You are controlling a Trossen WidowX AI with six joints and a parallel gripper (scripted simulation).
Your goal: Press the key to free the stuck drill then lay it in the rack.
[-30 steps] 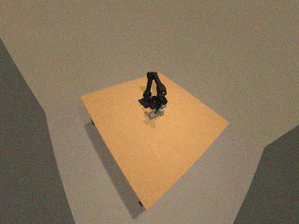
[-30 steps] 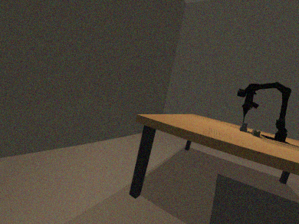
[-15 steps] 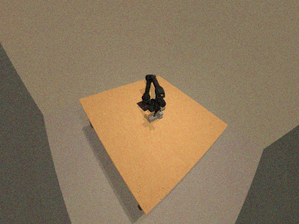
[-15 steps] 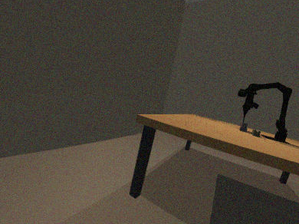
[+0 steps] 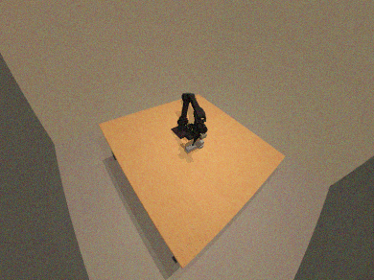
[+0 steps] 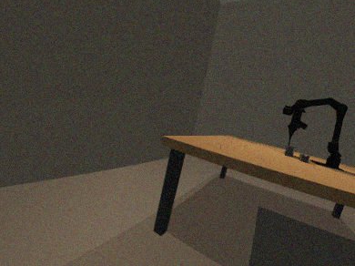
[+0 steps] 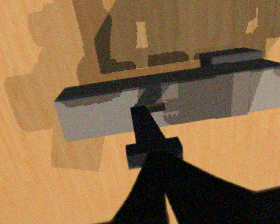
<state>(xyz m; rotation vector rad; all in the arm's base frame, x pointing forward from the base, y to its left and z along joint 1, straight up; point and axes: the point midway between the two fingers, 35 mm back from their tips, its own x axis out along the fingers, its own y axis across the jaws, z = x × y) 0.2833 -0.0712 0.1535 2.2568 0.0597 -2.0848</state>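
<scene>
Now: gripper tip 80 mm above the drill, 50 mm to the right of it and 10 mm past it. The rest, counted from my gripper tip: pale grey block: 80 mm below, 30 mm to the left, 10 mm behind; dark frame: 190 mm to the left, 110 mm below, 100 mm behind.
</scene>
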